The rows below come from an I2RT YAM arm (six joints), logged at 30 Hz.
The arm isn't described. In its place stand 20 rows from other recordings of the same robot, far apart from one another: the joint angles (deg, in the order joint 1, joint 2, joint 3, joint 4, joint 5, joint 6), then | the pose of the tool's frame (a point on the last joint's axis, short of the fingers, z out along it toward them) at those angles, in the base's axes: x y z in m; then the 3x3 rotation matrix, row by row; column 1 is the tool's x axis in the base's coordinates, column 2 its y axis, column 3 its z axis.
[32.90, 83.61, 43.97, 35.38, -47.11, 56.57] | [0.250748 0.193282 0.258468], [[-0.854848 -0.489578 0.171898], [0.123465 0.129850 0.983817], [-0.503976 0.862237 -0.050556]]
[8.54, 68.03, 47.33, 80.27, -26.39, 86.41] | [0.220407 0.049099 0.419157], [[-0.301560 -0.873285 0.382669], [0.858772 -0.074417 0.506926], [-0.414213 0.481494 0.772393]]
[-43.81, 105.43, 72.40, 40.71, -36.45, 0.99] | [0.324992 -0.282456 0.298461], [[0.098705 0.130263 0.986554], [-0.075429 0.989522 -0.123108], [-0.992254 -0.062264 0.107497]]
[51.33, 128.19, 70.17, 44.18, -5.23, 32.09] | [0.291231 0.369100 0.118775], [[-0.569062 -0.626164 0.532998], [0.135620 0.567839 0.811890], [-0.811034 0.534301 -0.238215]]
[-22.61, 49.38, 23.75, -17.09, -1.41, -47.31] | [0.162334 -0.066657 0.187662], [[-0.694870 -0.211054 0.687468], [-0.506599 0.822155 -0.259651], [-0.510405 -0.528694 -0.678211]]
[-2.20, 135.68, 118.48, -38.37, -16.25, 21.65] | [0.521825 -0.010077 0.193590], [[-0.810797 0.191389 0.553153], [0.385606 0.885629 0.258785], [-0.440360 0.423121 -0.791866]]
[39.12, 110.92, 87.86, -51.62, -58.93, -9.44] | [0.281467 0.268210 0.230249], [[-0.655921 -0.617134 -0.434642], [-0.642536 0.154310 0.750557], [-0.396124 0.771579 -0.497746]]
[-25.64, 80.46, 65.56, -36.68, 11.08, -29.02] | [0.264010 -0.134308 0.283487], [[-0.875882 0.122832 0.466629], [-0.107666 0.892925 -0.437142], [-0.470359 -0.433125 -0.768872]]
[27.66, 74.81, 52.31, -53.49, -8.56, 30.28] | [0.198221 0.109875 0.223999], [[-0.989688 0.009331 0.142939], [0.044227 0.969026 0.242967], [-0.136244 0.246784 -0.959445]]
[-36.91, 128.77, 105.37, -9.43, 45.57, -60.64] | [0.398207 -0.330885 0.223468], [[-0.997116 0.063554 0.041473], [-0.014125 0.381522 -0.924252], [-0.074563 -0.922172 -0.379524]]
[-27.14, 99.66, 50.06, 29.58, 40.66, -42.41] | [0.313058 -0.186541 0.191490], [[-0.825743 0.452268 0.337049], [-0.151636 0.397559 -0.904960], [-0.543281 -0.798374 -0.259702]]
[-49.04, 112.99, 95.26, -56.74, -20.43, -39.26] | [0.273885 -0.296557 0.235632], [[-0.898105 0.100796 0.428075], [0.129948 0.990740 0.039349], [-0.420145 0.090967 -0.902886]]
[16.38, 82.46, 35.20, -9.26, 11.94, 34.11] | [0.247432 0.065053 0.145229], [[-0.755876 0.310973 0.576149], [0.349682 0.935724 -0.046288], [-0.553511 0.166481 -0.816033]]
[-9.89, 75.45, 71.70, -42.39, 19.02, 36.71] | [0.270566 -0.058949 0.335259], [[-0.339400 0.733119 0.589360], [0.632829 0.641519 -0.433568], [-0.695942 0.225811 -0.681670]]
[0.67, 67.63, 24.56, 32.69, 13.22, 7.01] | [0.246431 -0.005260 0.214580], [[-0.152755 0.233940 0.960176], [0.117030 0.969024 -0.217478], [-0.981310 0.079149 -0.175401]]
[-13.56, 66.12, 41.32, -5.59, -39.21, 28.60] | [0.246680 -0.036345 0.255214], [[-0.598569 -0.070509 0.797962], [0.525909 0.716804 0.457834], [-0.604264 0.693701 -0.391976]]
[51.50, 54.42, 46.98, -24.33, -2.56, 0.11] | [0.129638 0.165532 0.298298], [[-0.329306 -0.804835 0.493759], [-0.410914 0.592965 0.692490], [-0.850122 0.025149 -0.525985]]
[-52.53, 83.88, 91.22, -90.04, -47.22, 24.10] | [0.166532 -0.174313 0.369422], [[-0.353874 0.686666 0.635030], [0.917556 0.123278 0.378012], [0.181283 0.716444 -0.673680]]
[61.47, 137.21, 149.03, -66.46, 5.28, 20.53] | [0.243879 0.441751 0.312494], [[-0.662659 -0.658856 0.356079], [-0.487796 0.740478 0.462328], [-0.568276 0.132672 -0.812072]]
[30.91, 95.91, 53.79, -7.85, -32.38, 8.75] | [0.278558 0.189001 0.176602], [[-0.760263 -0.620920 0.190939], [-0.305452 0.601095 0.738501], [-0.573323 0.503133 -0.646652]]
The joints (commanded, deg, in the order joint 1, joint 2, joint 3, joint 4, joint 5, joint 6), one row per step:
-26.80 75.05 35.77 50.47 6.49 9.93
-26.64 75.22 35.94 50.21 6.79 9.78
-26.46 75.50 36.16 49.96 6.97 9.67
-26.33 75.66 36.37 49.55 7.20 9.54
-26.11 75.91 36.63 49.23 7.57 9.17
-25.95 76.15 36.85 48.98 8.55 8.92
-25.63 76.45 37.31 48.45 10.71 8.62
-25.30 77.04 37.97 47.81 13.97 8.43
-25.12 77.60 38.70 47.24 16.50 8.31
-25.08 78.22 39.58 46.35 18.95 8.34
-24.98 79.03 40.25 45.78 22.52 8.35
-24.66 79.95 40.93 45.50 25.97 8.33
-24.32 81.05 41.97 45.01 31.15 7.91
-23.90 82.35 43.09 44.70 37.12 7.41
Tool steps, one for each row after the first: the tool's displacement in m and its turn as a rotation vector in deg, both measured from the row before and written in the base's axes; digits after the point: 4 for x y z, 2 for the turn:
0.0010 0.0002 -0.0003 0.05 0.29 -0.16
0.0015 0.0002 -0.0005 0.08 0.32 -0.02
0.0011 0.0000 -0.0003 0.09 0.37 -0.12
0.0015 0.0003 -0.0003 -0.11 0.45 -0.21
0.0010 -0.0003 -0.0003 0.06 0.31 -0.85
0.0016 -0.0004 0.0002 0.24 0.35 -1.86
0.0022 -0.0014 -0.0002 0.56 0.41 -2.92
0.0021 -0.0016 0.0004 0.42 0.28 -2.34
0.0022 -0.0024 0.0004 0.60 0.41 -2.38
0.0019 -0.0026 -0.0012 0.72 0.44 -3.44
0.0027 -0.0015 -0.0012 0.57 0.32 -3.11
0.0028 -0.0024 -0.0006 0.49 0.60 -4.85
0.0031 -0.0022 -0.0009 0.48 0.63 -5.56

